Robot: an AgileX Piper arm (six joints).
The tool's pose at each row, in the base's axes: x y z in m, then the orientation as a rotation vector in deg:
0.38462, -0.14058, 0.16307, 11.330, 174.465, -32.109
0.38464, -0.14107, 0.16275, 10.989, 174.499, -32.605
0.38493, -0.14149, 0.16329, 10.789, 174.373, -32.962
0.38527, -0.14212, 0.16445, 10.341, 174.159, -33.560
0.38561, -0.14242, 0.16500, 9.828, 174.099, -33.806
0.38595, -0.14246, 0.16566, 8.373, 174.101, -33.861
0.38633, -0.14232, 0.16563, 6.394, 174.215, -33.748
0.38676, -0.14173, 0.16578, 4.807, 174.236, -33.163
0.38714, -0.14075, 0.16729, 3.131, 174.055, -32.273
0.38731, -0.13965, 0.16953, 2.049, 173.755, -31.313
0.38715, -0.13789, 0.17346, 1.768, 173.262, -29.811
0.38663, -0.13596, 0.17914, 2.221, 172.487, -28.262
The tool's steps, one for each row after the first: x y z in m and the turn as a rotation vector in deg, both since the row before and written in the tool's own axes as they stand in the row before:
-0.00006, -0.00034, 0.00047, 0.312, 0.039, -0.241
-0.00037, -0.00054, -0.00035, 0.234, -0.107, -0.113
-0.00048, -0.00096, -0.00084, 0.391, -0.200, -0.260
-0.00040, -0.00044, -0.00039, 0.154, -0.112, -0.318
-0.00038, -0.00024, -0.00059, 0.012, -0.241, -0.909
-0.00036, 0.00018, -0.00002, -0.112, -0.231, -1.255
-0.00040, 0.00052, -0.00035, -0.400, -0.316, -0.971
-0.00042, 0.00038, -0.00175, -0.578, -0.557, -0.979
-0.00027, 0.00023, -0.00248, -0.603, -0.589, -0.584
-0.00007, 0.00028, -0.00430, -0.919, -0.753, -0.017
0.00011, -0.00009, -0.00602, -0.912, -0.935, 0.502

